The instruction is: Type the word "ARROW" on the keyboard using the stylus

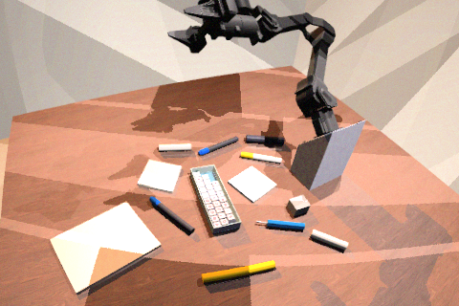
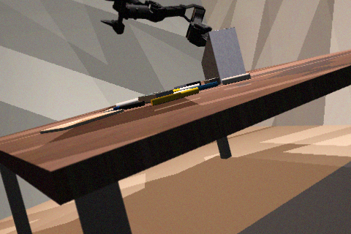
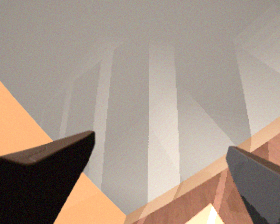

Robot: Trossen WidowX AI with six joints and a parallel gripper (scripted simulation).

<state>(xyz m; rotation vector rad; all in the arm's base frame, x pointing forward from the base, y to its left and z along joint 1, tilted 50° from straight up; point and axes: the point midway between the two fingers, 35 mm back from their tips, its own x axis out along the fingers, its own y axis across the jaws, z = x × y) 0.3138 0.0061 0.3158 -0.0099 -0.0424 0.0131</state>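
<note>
Right now my gripper tip is 390 mm above the blue stylus, 310 mm to the right of it and 110 mm past it. Also, from my gripper tip: white notebook (390 mm below, 270 mm ahead, 180 mm to the left); then white block (390 mm below, 60 mm ahead, 40 mm to the left); then small cube (380 mm below, 300 mm to the left, 200 mm behind).
</note>
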